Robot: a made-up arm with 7 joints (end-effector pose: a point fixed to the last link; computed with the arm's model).
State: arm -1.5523 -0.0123 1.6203 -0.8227 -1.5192 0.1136 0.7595
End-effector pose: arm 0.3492 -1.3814 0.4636 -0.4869 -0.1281 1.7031
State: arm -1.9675 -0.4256 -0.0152 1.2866 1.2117 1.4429 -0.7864
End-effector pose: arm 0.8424 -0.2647 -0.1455 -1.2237 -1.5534 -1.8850
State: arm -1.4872 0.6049 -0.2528 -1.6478 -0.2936 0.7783 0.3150
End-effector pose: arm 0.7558 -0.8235 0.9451 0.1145 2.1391 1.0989
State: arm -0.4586 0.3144 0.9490 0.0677 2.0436 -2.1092 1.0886
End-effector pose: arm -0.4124 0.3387 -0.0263 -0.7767 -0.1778 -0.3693
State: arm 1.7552 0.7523 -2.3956 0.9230 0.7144 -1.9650 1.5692
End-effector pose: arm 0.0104 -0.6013 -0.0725 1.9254 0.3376 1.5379
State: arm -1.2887 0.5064 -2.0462 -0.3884 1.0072 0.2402 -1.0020
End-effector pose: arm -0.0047 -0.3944 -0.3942 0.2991 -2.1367 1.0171
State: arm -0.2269 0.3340 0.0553 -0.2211 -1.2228 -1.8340 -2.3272
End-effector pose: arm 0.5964 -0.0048 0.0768 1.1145 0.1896 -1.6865
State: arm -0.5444 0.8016 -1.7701 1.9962 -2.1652 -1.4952 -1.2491
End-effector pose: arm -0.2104 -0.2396 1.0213 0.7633 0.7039 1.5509
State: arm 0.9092 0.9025 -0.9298 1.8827 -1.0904 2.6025 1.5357
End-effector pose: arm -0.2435 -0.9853 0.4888 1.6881 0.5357 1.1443
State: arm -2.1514 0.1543 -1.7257 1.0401 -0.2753 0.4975 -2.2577
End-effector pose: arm -0.4372 0.3750 0.2170 -0.5386 0.3660 0.3177
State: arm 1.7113 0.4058 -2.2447 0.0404 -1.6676 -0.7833 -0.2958
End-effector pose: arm 0.5597 0.4639 0.8468 -0.3293 1.2927 -0.6501
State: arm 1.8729 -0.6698 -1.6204 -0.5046 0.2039 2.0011 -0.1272
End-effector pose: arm 0.7087 -0.0239 -0.2051 -0.1785 -2.2182 1.0438
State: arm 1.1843 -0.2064 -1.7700 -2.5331 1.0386 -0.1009 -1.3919
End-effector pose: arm -0.1552 -0.1993 -0.2529 -1.7650 -1.1661 0.9602
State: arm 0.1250 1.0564 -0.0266 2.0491 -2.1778 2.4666 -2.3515
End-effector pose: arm -0.1409 -0.9348 0.8939 -0.8233 1.0708 1.5011
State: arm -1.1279 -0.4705 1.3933 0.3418 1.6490 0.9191 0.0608
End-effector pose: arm 0.5916 0.4792 0.3427 -1.2162 2.5482 0.3843
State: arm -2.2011 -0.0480 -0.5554 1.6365 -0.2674 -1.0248 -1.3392
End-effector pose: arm -0.0365 -0.1668 -0.1596 -1.8634 -0.4422 0.4294
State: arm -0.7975 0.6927 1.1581 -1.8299 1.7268 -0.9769 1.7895
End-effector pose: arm 0.7190 0.0477 0.5044 -0.5896 2.1706 -1.4515
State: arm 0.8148 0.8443 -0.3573 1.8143 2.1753 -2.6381 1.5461
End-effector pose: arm 0.4304 -0.5268 1.0790 -1.4224 0.2014 2.5515
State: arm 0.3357 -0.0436 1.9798 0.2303 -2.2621 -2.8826 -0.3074
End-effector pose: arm 0.2727 0.6635 0.5086 -0.2830 2.6427 0.4976
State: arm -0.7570 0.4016 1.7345 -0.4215 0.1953 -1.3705 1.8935
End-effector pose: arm 0.0811 -0.3986 0.7927 -1.0162 0.7849 0.5934
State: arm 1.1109 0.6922 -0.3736 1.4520 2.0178 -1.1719 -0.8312
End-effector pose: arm 0.3026 -0.1009 0.9069 0.6130 -1.2881 -2.0249
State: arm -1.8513 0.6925 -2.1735 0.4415 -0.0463 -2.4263 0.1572
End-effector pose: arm -0.0467 -0.2115 -0.1585 0.3303 -2.1065 1.2126
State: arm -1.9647 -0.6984 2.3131 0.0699 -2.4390 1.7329 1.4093
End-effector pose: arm 0.8743 -0.9605 0.4592 -1.4784 -2.2106 1.3743
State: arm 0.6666 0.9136 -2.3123 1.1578 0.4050 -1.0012 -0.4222
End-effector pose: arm 0.1905 -0.2341 -0.1563 -1.7005 2.0918 -1.5964
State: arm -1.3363 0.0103 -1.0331 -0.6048 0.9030 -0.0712 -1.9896
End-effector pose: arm 0.5005 -0.3688 -0.0409 0.2281 1.4640 -1.8080
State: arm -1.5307 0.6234 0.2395 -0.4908 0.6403 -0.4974 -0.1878
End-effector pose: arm 0.5574 -0.3375 0.7745 0.2116 1.5565 0.1318
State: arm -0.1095 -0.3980 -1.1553 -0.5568 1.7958 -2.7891 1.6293
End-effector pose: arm -0.4171 -0.7028 0.0108 -2.9490 -0.4241 -0.5516
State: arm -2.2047 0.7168 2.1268 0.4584 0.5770 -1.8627 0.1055
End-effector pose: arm -0.2961 0.0244 0.3498 0.2188 -0.7854 -0.0179
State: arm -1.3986 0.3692 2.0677 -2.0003 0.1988 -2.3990 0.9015
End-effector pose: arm -0.3212 -0.3370 0.6701 1.9540 -0.6113 -1.4590
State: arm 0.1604 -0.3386 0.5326 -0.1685 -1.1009 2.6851 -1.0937
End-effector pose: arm 0.4794 0.4511 -0.1359 0.0909 -0.2817 -1.1214
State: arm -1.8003 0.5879 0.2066 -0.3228 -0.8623 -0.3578 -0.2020
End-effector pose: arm 0.2851 -1.1811 -0.0658 1.8680 1.1440 0.9642
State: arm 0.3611 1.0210 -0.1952 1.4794 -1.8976 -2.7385 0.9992
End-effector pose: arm -0.5185 -0.7444 0.0125 1.5237 -0.4881 0.7752
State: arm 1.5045 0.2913 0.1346 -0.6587 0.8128 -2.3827 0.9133
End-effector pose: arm -0.5246 -0.3705 0.3130 -0.9526 -0.2022 1.2652
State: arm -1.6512 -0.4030 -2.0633 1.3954 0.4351 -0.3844 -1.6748
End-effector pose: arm -0.3424 -0.0444 0.2193 -0.8470 0.2995 1.0359
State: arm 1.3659 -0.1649 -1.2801 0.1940 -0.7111 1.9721 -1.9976
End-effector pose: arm 0.6301 -0.5671 -0.2840 -0.4283 -1.5734 1.8747
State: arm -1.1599 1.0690 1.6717 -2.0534 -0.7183 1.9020 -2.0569
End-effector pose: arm 0.2612 -1.2347 -0.0195 1.0393 0.5372 2.1919
